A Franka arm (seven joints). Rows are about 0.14 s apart.
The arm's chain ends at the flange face. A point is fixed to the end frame.
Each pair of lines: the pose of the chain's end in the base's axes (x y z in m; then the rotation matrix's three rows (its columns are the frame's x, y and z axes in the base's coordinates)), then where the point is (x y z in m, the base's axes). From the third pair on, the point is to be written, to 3 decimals.
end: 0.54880 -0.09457 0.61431; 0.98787 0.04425 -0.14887; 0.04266 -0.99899 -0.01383; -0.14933 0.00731 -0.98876
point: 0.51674 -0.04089 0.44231
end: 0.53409 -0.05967 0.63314; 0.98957 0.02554 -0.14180; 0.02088 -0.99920 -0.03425; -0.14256 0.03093 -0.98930
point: 0.50430 -0.00946 0.45969
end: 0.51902 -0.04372 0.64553; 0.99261 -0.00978 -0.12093; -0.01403 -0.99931 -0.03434; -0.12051 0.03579 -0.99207
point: 0.495 0.007 0.471
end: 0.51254 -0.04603 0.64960; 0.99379 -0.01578 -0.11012; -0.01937 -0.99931 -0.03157; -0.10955 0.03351 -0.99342
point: 0.491 0.005 0.475
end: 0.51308 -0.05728 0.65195; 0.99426 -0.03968 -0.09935; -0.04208 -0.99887 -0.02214; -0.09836 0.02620 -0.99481
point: 0.494 -0.005 0.478
